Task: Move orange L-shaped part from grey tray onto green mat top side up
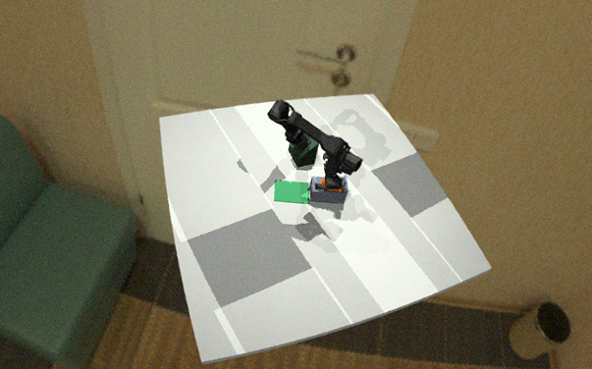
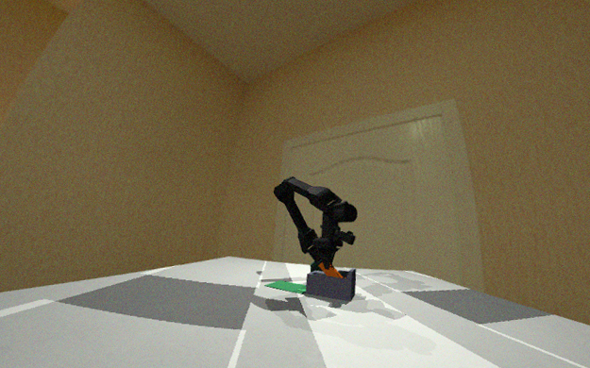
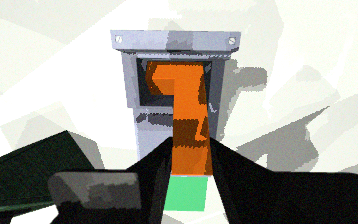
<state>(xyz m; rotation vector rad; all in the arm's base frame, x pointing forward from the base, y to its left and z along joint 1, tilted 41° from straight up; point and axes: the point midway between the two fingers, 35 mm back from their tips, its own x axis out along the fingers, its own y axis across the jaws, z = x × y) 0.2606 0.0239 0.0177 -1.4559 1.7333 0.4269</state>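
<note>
The green mat is 13 cm to the right of my gripper tip, 10 cm below it and 7 cm behind it. From my gripper tip the other things lie so: grey tray: 10 cm below, 2 cm to the left, 1 cm behind; orange L-shaped part: 4 cm to the left, 3 cm below.
</note>
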